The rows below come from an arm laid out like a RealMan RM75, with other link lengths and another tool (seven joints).
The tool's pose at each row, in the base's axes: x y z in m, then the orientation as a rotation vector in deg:
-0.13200 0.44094 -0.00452 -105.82 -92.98 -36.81
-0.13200 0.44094 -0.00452 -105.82 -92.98 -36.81
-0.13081 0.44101 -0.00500 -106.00 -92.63 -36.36
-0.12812 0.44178 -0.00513 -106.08 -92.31 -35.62
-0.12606 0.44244 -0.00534 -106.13 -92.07 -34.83
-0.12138 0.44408 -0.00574 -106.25 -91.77 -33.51
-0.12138 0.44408 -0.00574 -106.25 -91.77 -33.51
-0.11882 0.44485 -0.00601 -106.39 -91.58 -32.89
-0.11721 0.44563 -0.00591 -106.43 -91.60 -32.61
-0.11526 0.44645 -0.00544 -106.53 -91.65 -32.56
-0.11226 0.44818 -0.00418 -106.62 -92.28 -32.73
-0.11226 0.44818 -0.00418 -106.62 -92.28 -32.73
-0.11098 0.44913 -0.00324 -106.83 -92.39 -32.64
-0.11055 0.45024 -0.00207 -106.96 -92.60 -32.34
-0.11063 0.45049 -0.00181 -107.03 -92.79 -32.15
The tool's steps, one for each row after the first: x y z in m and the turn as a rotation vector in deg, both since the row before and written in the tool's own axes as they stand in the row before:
0.00000 0.00000 0.00000 0.00 0.00 0.00
-0.00012 0.00123 0.00036 0.22 -0.09 0.41
0.00085 0.00261 0.00056 0.45 -0.17 0.43
0.00064 0.00201 0.00054 0.48 -0.22 0.39
0.00163 0.00454 0.00122 0.76 -0.45 0.59
0.00000 0.00000 0.00000 0.00 0.00 0.00
0.00080 0.00250 0.00057 0.31 -0.23 0.34
0.00091 0.00150 0.00036 0.13 -0.15 0.08
0.00125 0.00177 0.00009 -0.05 -0.10 0.01
0.00262 0.00259 0.00008 -0.28 -0.32 -0.42
0.00000 0.00000 0.00000 0.00 0.00 0.00
0.00153 0.00103 -0.00011 -0.11 -0.21 0.02
0.00166 0.00014 -0.00012 0.05 -0.31 -0.01
0.00034 -0.00014 -0.00001 0.03 -0.22 -0.05

